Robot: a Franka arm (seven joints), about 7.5 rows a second.
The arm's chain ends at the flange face. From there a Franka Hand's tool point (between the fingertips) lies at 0.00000 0.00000 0.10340 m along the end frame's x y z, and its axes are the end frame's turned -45 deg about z.
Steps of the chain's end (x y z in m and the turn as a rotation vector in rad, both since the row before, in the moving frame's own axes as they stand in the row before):
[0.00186 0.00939 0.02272 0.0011 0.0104 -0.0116]
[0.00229 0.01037 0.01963 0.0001 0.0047 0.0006]
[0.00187 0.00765 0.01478 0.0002 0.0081 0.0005]
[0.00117 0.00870 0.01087 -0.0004 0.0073 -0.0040]
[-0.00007 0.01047 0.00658 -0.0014 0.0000 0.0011]
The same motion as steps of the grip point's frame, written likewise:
[-0.00448 0.00863 0.02271 -0.0066 0.0081 -0.0116]
[-0.00536 0.00929 0.01963 -0.0033 0.0034 0.0006]
[-0.00348 0.00731 0.01478 -0.0056 0.0059 0.0005]
[-0.00482 0.00754 0.01087 -0.0054 0.0049 -0.0040]
[-0.00756 0.00746 0.00658 -0.0010 -0.0010 0.0011]

